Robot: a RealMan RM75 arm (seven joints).
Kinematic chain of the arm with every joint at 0, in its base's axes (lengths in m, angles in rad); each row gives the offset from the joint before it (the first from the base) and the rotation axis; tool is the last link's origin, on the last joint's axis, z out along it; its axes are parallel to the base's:
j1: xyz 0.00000 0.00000 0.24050 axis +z
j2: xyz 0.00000 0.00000 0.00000 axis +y
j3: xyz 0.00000 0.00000 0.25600 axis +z
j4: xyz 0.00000 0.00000 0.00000 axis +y
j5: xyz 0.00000 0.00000 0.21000 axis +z
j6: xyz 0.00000 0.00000 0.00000 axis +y
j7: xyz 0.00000 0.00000 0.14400 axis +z
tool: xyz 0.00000 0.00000 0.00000
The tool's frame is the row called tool.
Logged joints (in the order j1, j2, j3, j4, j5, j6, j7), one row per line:
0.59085, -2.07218, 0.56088, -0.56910, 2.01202, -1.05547, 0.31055
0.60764, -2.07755, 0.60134, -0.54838, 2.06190, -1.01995, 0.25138
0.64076, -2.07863, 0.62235, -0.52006, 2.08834, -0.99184, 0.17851
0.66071, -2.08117, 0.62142, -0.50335, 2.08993, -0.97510, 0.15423
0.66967, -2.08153, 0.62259, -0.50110, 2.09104, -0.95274, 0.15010
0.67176, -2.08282, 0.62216, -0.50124, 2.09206, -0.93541, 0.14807
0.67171, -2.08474, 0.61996, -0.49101, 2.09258, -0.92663, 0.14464
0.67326, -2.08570, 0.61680, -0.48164, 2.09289, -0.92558, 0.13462
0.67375, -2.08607, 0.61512, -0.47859, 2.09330, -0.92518, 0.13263
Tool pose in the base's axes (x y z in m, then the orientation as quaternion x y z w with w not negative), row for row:
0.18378, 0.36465, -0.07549, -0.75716, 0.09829, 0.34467, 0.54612
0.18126, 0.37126, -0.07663, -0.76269, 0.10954, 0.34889, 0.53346
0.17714, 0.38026, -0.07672, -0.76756, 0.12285, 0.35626, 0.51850
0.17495, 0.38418, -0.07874, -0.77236, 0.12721, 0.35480, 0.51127
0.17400, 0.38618, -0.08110, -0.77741, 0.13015, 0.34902, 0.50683
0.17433, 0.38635, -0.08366, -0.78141, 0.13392, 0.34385, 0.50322
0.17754, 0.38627, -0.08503, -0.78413, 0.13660, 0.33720, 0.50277
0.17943, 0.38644, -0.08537, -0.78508, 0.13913, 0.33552, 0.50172
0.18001, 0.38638, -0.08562, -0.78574, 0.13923, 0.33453, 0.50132
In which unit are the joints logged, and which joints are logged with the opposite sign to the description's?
The joints are logged in radians. Opposite sign: j2, j4, j5, j7.
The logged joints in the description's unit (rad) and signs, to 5 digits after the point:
0.59085, 2.07218, 0.56088, 0.56910, -2.01202, -1.05547, -0.31055
0.60764, 2.07755, 0.60134, 0.54838, -2.06190, -1.01995, -0.25138
0.64076, 2.07863, 0.62235, 0.52006, -2.08834, -0.99184, -0.17851
0.66071, 2.08117, 0.62142, 0.50335, -2.08993, -0.97510, -0.15423
0.66967, 2.08153, 0.62259, 0.50110, -2.09104, -0.95274, -0.15010
0.67176, 2.08282, 0.62216, 0.50124, -2.09206, -0.93541, -0.14807
0.67171, 2.08474, 0.61996, 0.49101, -2.09258, -0.92663, -0.14464
0.67326, 2.08570, 0.61680, 0.48164, -2.09289, -0.92558, -0.13462
0.67375, 2.08607, 0.61512, 0.47859, -2.09330, -0.92518, -0.13263

